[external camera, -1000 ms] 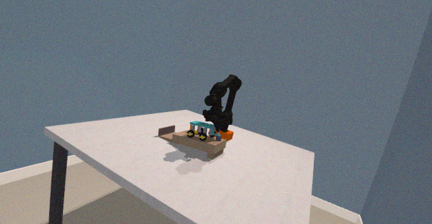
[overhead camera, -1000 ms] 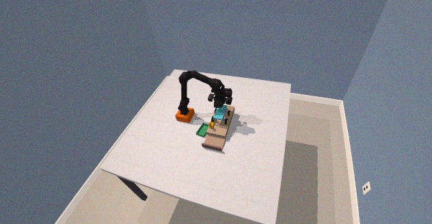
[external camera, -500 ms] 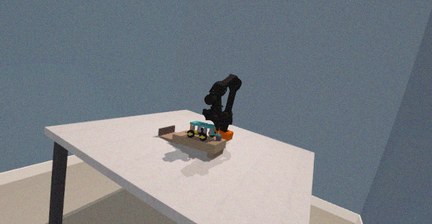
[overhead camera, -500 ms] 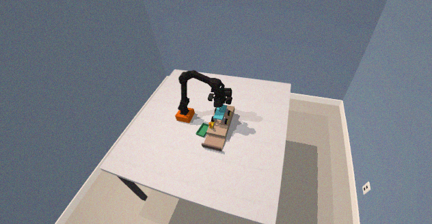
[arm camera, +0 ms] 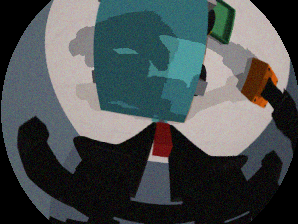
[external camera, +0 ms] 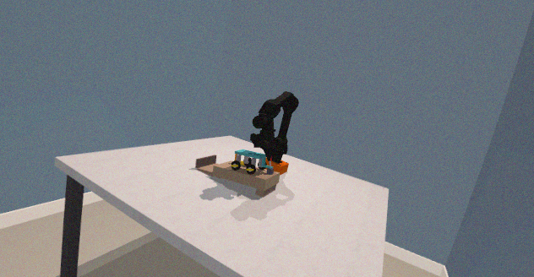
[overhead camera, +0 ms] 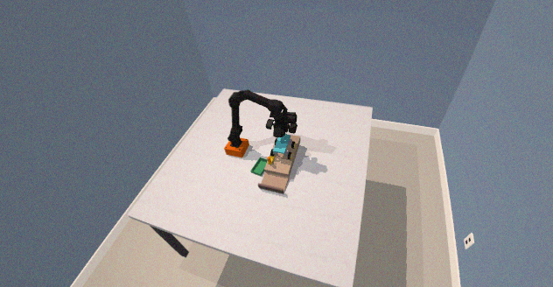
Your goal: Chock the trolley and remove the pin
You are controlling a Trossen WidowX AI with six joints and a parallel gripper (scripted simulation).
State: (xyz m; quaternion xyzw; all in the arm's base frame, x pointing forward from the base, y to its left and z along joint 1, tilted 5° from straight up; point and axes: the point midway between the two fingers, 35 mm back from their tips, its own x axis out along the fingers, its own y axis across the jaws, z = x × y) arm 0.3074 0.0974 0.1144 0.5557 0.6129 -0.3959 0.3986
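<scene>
My gripper tip is now 180 mm to the left of the yellow chock, 60 mm above it and 20 mm past it. The rest, counted from my gripper tip: ramp 100 mm below, 90 mm to the right, 30 mm ahead; red-headed stop pin right at my gripper tip; teal trolley 90 mm to the right, 30 mm below, 30 mm ahead.
</scene>
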